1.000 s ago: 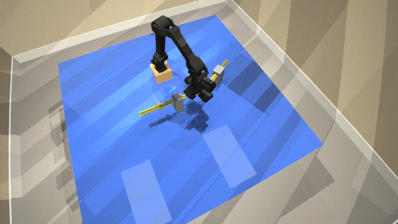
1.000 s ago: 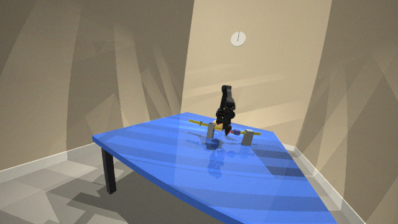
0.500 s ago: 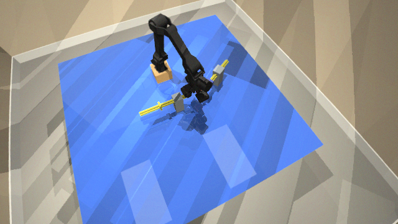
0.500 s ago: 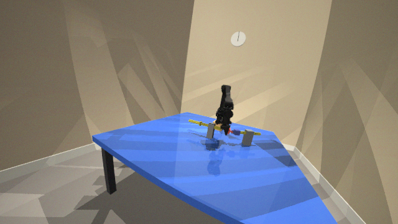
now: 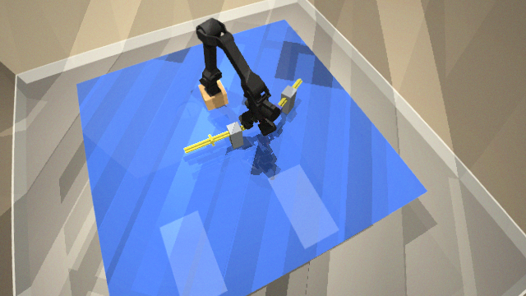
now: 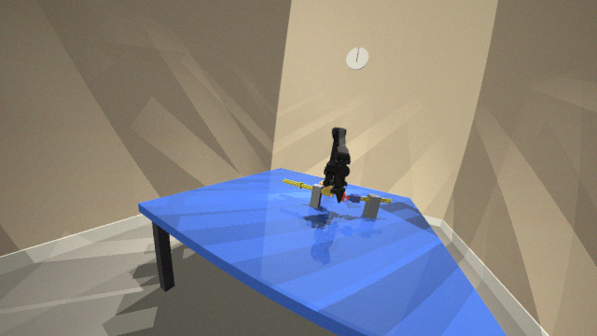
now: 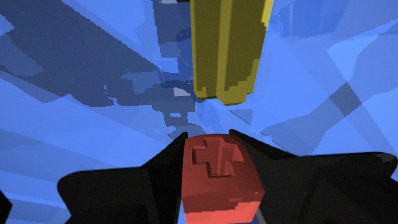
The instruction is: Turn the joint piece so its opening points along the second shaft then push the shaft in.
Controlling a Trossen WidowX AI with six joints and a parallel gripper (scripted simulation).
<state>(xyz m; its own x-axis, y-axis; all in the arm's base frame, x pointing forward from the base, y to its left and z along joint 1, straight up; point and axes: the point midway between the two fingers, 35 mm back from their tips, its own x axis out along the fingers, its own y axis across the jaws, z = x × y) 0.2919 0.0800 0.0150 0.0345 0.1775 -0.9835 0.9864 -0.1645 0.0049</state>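
The red square joint piece lies 1 cm to the left of my gripper tip and 4 cm above it.
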